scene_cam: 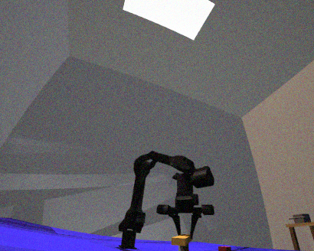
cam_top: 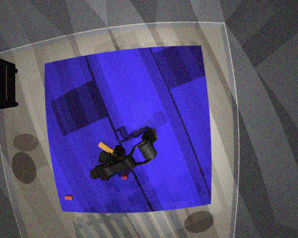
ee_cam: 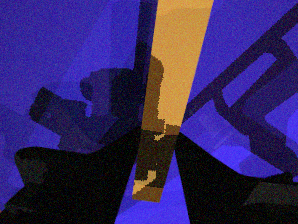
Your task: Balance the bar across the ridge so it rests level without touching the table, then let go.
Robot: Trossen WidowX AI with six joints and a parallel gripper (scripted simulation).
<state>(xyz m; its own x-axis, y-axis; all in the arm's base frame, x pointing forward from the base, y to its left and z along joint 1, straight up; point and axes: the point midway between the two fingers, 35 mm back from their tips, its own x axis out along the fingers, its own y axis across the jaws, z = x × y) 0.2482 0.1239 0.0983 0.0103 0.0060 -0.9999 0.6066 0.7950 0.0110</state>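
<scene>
Right now my gripper tip is 20 mm to the left of the yellow bar and 20 mm short of it. From my gripper tip the other things lie so: flat red piece (490 mm ahead, 380 mm to the left, 60 mm below).
</scene>
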